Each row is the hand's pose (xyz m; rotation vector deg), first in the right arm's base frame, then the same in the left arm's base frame.
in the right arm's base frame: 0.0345 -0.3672 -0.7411 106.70 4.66 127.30
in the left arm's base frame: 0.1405 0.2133 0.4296 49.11 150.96 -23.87
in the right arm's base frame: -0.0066 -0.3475 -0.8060 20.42 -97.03 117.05
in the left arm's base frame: 0.1519 0.1873 0.5037 73.13 113.16 106.71
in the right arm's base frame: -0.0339 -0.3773 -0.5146 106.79 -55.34 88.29
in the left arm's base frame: 0.0017 0.3874 0.3488 39.39 114.06 23.91
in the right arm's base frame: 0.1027 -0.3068 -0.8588 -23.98 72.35 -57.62
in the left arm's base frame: 0.1776 0.0715 0.4555 166.17 11.76 20.47
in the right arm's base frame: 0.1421 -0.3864 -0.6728 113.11 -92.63 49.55
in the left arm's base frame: 0.1433 0.2036 0.3011 39.20 73.62 36.51
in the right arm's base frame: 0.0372 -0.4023 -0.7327 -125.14 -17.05 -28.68
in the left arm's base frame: 0.1638 0.2376 0.4163 66.52 51.42 -87.56
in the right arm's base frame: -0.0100 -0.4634 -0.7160 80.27 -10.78 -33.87
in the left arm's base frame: 0.1901 0.3101 0.4330 -70.37 46.08 9.36
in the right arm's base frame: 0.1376 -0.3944 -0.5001 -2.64 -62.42 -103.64
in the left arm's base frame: 0.0497 0.3099 0.2018 -68.86 -58.67 64.49
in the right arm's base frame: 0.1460 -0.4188 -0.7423 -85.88 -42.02 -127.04
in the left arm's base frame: 0.2094 0.1810 0.3331 -75.10 -138.40 71.12
